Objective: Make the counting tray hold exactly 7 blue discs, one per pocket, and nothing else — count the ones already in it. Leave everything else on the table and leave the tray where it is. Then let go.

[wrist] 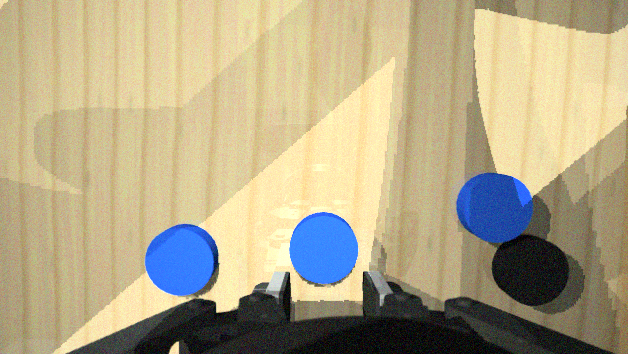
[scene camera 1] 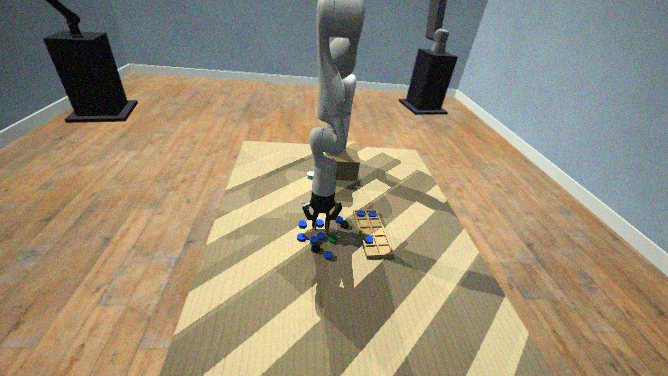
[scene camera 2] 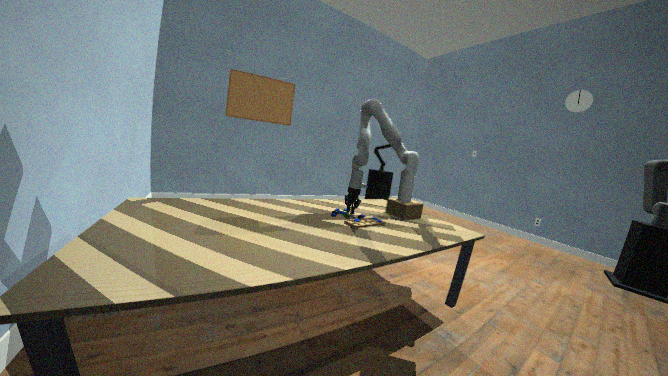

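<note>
The wooden counting tray (scene camera 1: 380, 257) (scene camera 2: 367, 224) holds three blue discs: two side by side in the far row (scene camera 1: 361, 213) (scene camera 1: 372, 214) and one nearer the front (scene camera 1: 369, 240). Several loose blue discs lie left of it. My gripper (scene camera 1: 321, 230) (scene camera 2: 352, 211) (wrist: 326, 293) points down, low over the loose discs. It is partly open, with nothing held. One blue disc (wrist: 324, 248) (scene camera 1: 320, 223) lies just ahead of the gap between the fingertips in the wrist view. Another blue disc (wrist: 181, 260) (scene camera 1: 302, 224) lies left of the fingers.
A blue disc (wrist: 495, 207) (scene camera 1: 339, 219) touches or nearly touches a black disc (wrist: 531, 270) (scene camera 1: 345, 224), between gripper and tray. A green disc (scene camera 1: 332, 239), a second black disc (scene camera 1: 315, 247) and more blue discs (scene camera 1: 301, 237) (scene camera 1: 328, 255) lie nearer the front. Striped shadows cross the table (scene camera 2: 200, 250).
</note>
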